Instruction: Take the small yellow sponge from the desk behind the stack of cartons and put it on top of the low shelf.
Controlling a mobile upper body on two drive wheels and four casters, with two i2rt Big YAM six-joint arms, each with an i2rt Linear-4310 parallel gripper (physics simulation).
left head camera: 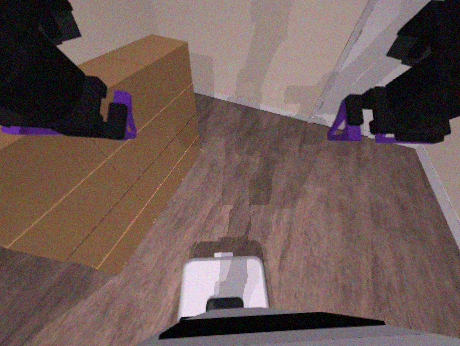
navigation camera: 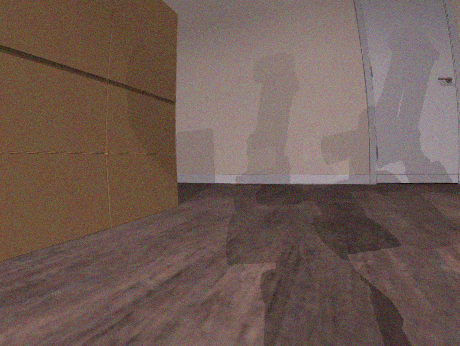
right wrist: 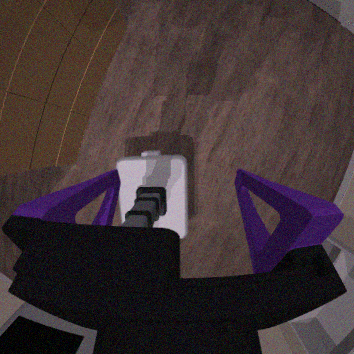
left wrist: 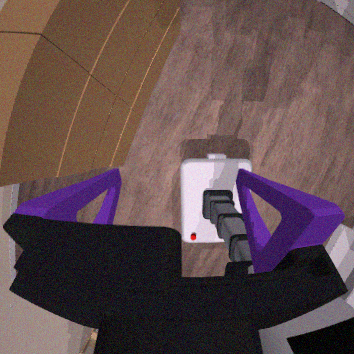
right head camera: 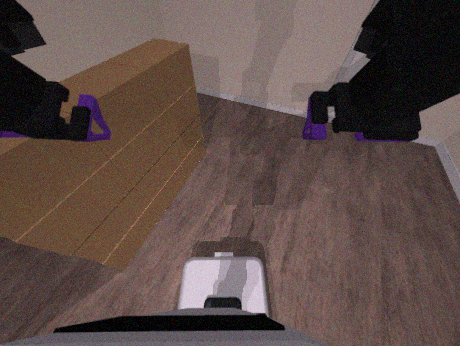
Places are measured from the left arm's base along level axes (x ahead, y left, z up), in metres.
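Pixels of known places: left gripper, between the fingertips: [left head camera: 105,132] [left wrist: 178,174] [right head camera: 82,134]; right gripper, between the fingertips: [left head camera: 352,138] [right wrist: 177,175] [right head camera: 329,136].
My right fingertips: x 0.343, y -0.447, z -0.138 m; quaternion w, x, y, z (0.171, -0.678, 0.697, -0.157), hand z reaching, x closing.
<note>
Behind a point stands the place of what it marks.
A tall stack of brown cartons [left head camera: 150,125] {x 0.992, y 0.237, z -0.623 m} [right head camera: 155,125] {x 1.018, y 0.226, z -0.632 m} [left wrist: 60,100] {x 0.560, y 0.427, z -0.504 m} [right wrist: 45,75] {x 0.825, y 0.309, z -0.806 m} [navigation camera: 60,115] {x 0.942, y 0.265, z -1.027 m} stands on the floor at the left of all the views. The small yellow sponge, the desk and the low shelf do not show in any view. My left gripper [left head camera: 82,134] [right head camera: 55,135] [left wrist: 178,174] {x 0.341, y 0.004, z -0.133 m} is open and empty; in the head views it overlaps the cartons. My right gripper [left head camera: 371,136] [right head camera: 345,135] [right wrist: 177,175] {x 0.343, y -0.447, z -0.138 m} is open and empty, to the right of the cartons in the picture.
A beige wall [left head camera: 225,55] {x 2.703, y -0.284, z -0.789 m} [navigation camera: 225,90] {x 2.717, y -0.253, z -0.441 m} stands behind the cartons, with a white baseboard. A pale door [navigation camera: 415,30] {x 1.955, y -2.000, z 0.001 m} with a handle is at the right in the navigation view. My white base [left head camera: 200,280] {x 0.194, y -0.080, z -1.150 m} [right head camera: 200,280] {x 0.187, y -0.085, z -1.150 m} stands on the wood floor [left head camera: 325,225] {x 0.599, y -1.176, z -1.410 m} [navigation camera: 175,290] {x 0.708, y -0.133, z -1.410 m}, right of the cartons.
</note>
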